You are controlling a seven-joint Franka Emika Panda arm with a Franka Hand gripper.
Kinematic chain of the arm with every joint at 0, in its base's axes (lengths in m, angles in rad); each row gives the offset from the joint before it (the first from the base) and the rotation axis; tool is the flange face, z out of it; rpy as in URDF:
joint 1: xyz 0 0 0.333 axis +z
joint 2: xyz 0 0 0 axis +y
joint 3: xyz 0 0 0.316 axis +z
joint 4: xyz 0.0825 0 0 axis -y
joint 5: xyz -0.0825 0 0.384 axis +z
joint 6: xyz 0 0 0 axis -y
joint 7: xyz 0.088 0 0 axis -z
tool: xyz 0 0 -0.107 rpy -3.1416 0 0
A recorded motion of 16 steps. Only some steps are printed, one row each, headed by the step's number.
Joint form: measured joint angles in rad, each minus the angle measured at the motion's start. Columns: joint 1, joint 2, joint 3, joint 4, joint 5, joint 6, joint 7.
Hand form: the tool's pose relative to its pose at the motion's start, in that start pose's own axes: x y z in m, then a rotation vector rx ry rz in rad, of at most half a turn. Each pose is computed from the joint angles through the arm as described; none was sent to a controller.
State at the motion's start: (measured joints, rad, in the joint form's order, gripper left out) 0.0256 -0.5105 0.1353 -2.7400 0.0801 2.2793 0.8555
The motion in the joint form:
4: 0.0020 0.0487 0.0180 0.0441 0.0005 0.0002 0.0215
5: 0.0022 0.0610 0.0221 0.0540 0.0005 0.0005 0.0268
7: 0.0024 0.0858 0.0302 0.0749 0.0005 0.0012 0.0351
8: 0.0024 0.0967 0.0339 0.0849 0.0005 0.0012 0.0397
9: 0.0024 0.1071 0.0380 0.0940 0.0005 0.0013 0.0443
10: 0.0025 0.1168 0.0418 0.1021 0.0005 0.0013 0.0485
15: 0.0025 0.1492 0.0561 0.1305 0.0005 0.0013 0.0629
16: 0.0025 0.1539 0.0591 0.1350 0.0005 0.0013 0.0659
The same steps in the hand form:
4: 0.0023 -0.0162 -0.0006 -0.0045 -0.0024 0.0008
5: 0.0028 -0.0199 -0.0001 -0.0062 -0.0038 0.0016
7: 0.0041 -0.0275 0.0005 -0.0086 -0.0063 0.0009
8: 0.0047 -0.0311 0.0005 -0.0093 -0.0071 0.0014
9: 0.0050 -0.0346 0.0008 -0.0102 -0.0080 0.0017
10: 0.0052 -0.0377 0.0012 -0.0115 -0.0092 0.0017
15: 0.0054 -0.0489 0.0024 -0.0146 -0.0124 0.0009
16: 0.0052 -0.0508 0.0024 -0.0149 -0.0125 0.0008

